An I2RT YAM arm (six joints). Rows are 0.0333 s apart.
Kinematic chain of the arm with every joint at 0, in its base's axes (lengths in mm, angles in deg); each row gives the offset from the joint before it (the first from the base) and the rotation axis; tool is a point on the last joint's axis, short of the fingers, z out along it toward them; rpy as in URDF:
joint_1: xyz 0 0 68 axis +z
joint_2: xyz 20 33.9 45.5 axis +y
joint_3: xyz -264 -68.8 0 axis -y
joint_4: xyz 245 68.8 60 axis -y
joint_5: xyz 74 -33.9 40.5 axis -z
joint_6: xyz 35.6 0 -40.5 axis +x
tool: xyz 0 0 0 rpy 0 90 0
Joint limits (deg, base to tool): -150..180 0..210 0..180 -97..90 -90..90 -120..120
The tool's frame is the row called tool.
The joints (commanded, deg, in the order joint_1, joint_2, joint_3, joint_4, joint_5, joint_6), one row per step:
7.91 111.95 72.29 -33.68 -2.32 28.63
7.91 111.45 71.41 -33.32 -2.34 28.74
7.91 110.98 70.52 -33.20 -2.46 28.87
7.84 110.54 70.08 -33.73 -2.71 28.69
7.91 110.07 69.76 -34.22 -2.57 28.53
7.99 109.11 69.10 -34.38 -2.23 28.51
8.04 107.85 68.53 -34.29 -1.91 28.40
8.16 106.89 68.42 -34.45 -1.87 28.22
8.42 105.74 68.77 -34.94 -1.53 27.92
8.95 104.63 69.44 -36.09 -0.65 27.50
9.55 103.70 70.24 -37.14 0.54 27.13
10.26 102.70 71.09 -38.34 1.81 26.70
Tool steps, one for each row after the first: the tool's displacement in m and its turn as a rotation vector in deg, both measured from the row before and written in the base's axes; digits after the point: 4 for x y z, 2 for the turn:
-0.0029 -0.0004 -0.0007 0.05 0.03 -0.10
-0.0034 -0.0004 -0.0010 0.11 0.32 -0.09
-0.0028 -0.0007 0.0004 0.12 0.54 0.17
-0.0024 0.0000 0.0012 -0.22 0.31 0.19
-0.0033 -0.0002 0.0027 -0.31 -0.19 0.01
-0.0027 -0.0003 0.0050 -0.23 -0.82 0.07
-0.0015 0.0005 0.0051 0.01 -0.70 0.28
-0.0008 0.0013 0.0081 -0.26 -1.07 0.44
-0.0012 0.0026 0.0090 -0.86 -0.78 0.65
-0.0007 0.0029 0.0086 -1.12 -0.87 0.56
-0.0013 0.0035 0.0092 -1.21 -0.86 0.69

